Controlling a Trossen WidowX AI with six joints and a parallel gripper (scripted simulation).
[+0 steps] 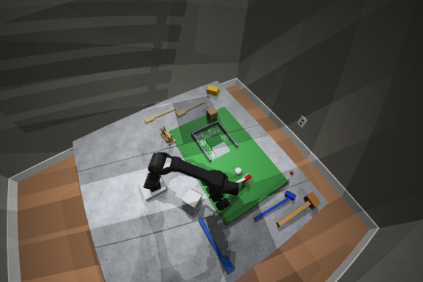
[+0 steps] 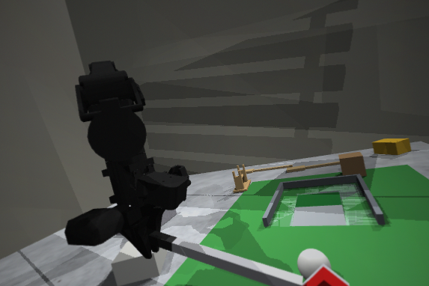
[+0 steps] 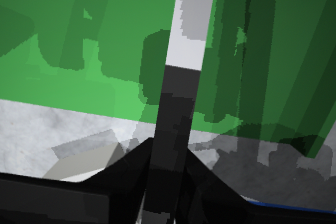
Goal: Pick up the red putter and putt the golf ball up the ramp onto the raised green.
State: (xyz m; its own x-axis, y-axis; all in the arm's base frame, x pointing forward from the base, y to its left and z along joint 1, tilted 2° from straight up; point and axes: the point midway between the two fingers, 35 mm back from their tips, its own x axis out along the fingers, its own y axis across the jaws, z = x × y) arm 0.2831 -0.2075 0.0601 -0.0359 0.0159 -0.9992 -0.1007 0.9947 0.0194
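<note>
Right now the white block is 110 mm behind my gripper tip, 50 mm to the left of it and 50 mm below it. Also, from my gripper tip: green mat (230 mm to the left, 200 mm ahead, 70 mm below); then wooden stand (520 mm to the left, 100 mm behind, 40 mm below); then white golf ball (210 mm ahead, 90 mm to the left, 50 mm below).
</note>
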